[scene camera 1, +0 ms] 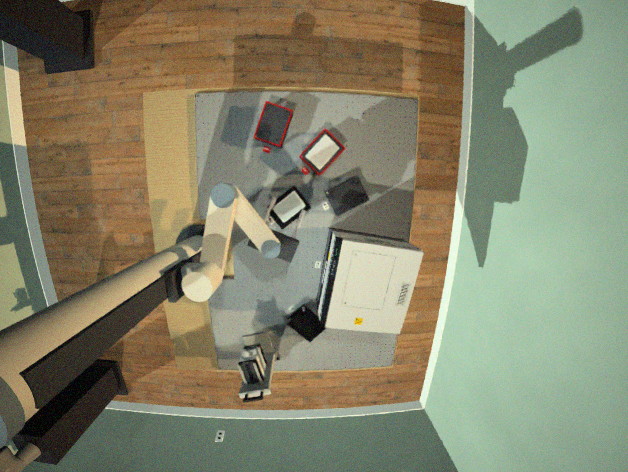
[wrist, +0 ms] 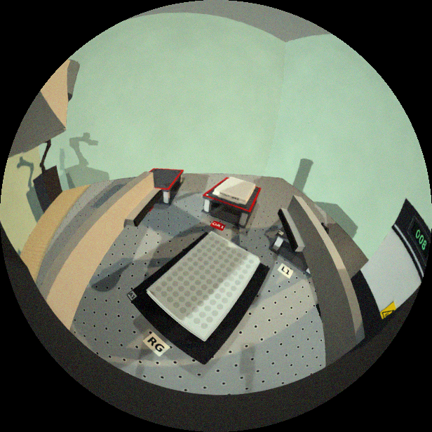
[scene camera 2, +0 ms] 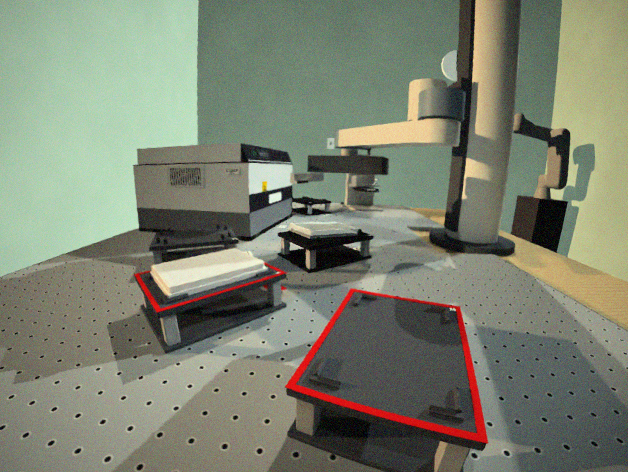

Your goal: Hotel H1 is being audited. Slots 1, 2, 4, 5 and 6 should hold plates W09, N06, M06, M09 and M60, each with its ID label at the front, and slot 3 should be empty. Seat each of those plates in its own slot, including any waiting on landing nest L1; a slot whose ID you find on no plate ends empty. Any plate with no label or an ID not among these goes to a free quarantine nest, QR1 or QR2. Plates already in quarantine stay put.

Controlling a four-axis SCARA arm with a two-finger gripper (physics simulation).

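Places are measured from the arm's base along level axes (x back, y right, z up), in centimetres.
Pixels of known places: gripper, fingertip midpoint: (scene camera 1: pixel 289 204) (scene camera 2: pixel 321 179); arm's base, origin of the base link: (scene camera 1: pixel 201 249) (scene camera 2: pixel 470 243).
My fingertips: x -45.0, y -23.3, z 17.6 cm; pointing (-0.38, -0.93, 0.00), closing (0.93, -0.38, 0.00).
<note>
Ahead of a thing's pixels: the offset from my fingertips to its top centre. "pt": to the spot under its first point.
My gripper (scene camera 2: pixel 348 164) (wrist: pixel 222 191) is open and empty; its fingers stand wide apart, raised off the RG nest. Its fingertips are hidden in the first scene view. A pale, many-welled plate {dx +0.8, dy +2.1, dz -9.1 cm} (scene camera 1: pixel 289 205) (scene camera 2: pixel 324 228) (wrist: pixel 205 285) lies on the black RG nest {pt dx +2.8, dy +8.8, dz -9.9 cm} (scene camera 1: pixel 284 224) (wrist: pixel 202 351). Landing nest L1 {dx -25.2, dy -3.0, dz -10.3 cm} (scene camera 1: pixel 347 193) (scene camera 2: pixel 195 239) holds no plate. A pale plate {dx -13.5, dy -21.8, dz -9.9 cm} (scene camera 1: pixel 322 152) (scene camera 2: pixel 208 268) (wrist: pixel 235 189) sits on red-rimmed nest QR1 (wrist: pixel 227 203). The other red-rimmed nest {dx +7.6, dy -33.4, dz -10.9 cm} (scene camera 1: pixel 274 124) (scene camera 2: pixel 385 345) (wrist: pixel 167 178) is empty. Hotel H1 {pt dx +17.2, dy +84.7, dz +9.6 cm} (scene camera 1: pixel 254 393) holds stacked plates {dx +19.0, dy +77.0, dz +5.0 cm} (scene camera 1: pixel 251 370); IDs and slots are unreadable.
A large white and grey instrument {dx -33.8, dy +33.7, dz +8.0 cm} (scene camera 1: pixel 373 284) (scene camera 2: pixel 197 187) (wrist: pixel 395 272) stands right of the RG nest in the first scene view. Another black nest {dx -7.3, dy +62.0, dz -10.8 cm} (scene camera 1: pixel 306 322) (scene camera 2: pixel 311 201) stands near its corner, beside the hotel. The arm's column (scene camera 2: pixel 487 152) rises at the bench edge.
</note>
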